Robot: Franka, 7 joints.
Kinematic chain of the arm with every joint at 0, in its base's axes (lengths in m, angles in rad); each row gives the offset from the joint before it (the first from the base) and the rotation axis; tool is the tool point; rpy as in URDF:
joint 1: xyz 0 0 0.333 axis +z
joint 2: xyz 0 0 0 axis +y
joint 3: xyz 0 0 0.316 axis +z
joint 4: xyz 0.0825 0 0 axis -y
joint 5: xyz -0.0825 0 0.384 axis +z
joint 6: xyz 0 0 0 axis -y
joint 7: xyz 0.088 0 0 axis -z
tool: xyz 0 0 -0.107 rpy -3.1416 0 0
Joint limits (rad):
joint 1: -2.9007..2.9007
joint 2: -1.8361..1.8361
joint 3: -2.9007..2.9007
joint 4: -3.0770..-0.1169
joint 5: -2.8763..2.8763
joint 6: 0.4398..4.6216
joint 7: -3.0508..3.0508
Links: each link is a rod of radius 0.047 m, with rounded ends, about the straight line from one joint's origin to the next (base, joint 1, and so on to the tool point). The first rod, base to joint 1, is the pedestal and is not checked.
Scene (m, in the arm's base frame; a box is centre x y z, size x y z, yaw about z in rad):
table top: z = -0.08
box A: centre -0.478 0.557 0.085 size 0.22 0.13 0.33 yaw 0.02
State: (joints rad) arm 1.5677 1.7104 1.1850 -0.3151 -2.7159 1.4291 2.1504
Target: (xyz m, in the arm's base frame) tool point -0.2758 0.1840 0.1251
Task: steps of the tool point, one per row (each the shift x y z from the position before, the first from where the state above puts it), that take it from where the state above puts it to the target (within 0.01 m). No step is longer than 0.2 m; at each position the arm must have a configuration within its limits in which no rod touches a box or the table.
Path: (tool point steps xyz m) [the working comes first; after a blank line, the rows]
Joints at the target: 1.2222 1.4406 1.3299 -2.6328 -1.8251 0.7718 2.1504
Straight joint move there: touches box A.

1: 0.0367 -0.0033 0.0066
2: 0.0345 -0.0211 0.0132
3: 0.0317 -0.0397 0.0159
4: 0.0283 -0.0582 0.0150
5: 0.0239 -0.0755 0.0117
6: -0.1675 -0.0437 -0.0444
7: -0.1341 -0.0961 -0.0312
8: -0.0841 -0.1300 -0.0174
9: -0.0263 -0.1406 -0.0040

